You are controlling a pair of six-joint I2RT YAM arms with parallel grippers.
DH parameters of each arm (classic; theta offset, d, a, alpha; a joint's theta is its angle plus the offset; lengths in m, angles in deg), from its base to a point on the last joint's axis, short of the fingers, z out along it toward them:
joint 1: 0 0.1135 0.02 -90
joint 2: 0 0 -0.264 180
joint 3: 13.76 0 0.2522 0
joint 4: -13.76 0 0.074 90
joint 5: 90 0 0 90
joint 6: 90 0.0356 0 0
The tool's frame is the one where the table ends.
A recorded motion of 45 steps. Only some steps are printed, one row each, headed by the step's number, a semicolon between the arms.
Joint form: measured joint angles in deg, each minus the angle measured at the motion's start. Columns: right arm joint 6, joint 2, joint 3, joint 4, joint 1, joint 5; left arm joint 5, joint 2, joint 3, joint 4, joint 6, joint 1.
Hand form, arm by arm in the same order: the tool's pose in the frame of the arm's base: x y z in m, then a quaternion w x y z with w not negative. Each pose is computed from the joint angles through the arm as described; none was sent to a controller.
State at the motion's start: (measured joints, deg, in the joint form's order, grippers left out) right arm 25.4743 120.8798 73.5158 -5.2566 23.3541 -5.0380; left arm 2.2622 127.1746 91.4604 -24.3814 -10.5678 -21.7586
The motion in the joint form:
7: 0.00 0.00 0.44 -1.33 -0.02 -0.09; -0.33 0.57 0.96 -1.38 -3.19 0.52
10: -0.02 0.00 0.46 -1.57 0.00 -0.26; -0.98 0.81 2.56 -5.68 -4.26 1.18
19: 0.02 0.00 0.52 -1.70 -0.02 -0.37; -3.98 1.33 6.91 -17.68 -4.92 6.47
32: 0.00 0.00 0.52 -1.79 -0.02 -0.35; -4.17 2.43 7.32 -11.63 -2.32 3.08
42: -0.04 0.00 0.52 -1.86 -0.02 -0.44; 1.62 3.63 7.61 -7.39 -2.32 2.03
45: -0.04 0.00 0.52 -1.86 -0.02 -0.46; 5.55 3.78 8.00 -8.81 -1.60 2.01
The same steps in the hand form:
7: 0.3951 0.1739 0.1141 0.26726 0.00372 0.94887 0.16791; 0.4368 -0.1711 0.1336 0.23316 0.06736 0.96586 -0.09063
10: 0.3948 0.1740 0.1139 0.26499 0.00301 0.94942 0.16846; 0.4371 -0.1649 0.1360 0.21076 0.05139 0.97301 -0.07872
19: 0.3948 0.1740 0.1141 0.26404 0.00324 0.94957 0.16910; 0.4438 -0.1202 0.1447 0.15311 -0.00404 0.98784 -0.02678
32: 0.3947 0.1739 0.1140 0.26346 0.00317 0.94982 0.16861; 0.4480 -0.1502 0.1421 0.19761 0.04614 0.97842 -0.03891
42: 0.3946 0.1739 0.1139 0.26267 0.00263 0.94998 0.16896; 0.4522 -0.1647 0.1375 0.21055 0.06579 0.97064 -0.09595
45: 0.3946 0.1739 0.1139 0.26260 0.00257 0.94997 0.16911; 0.4501 -0.1667 0.1373 0.19191 0.07924 0.97032 -0.12401

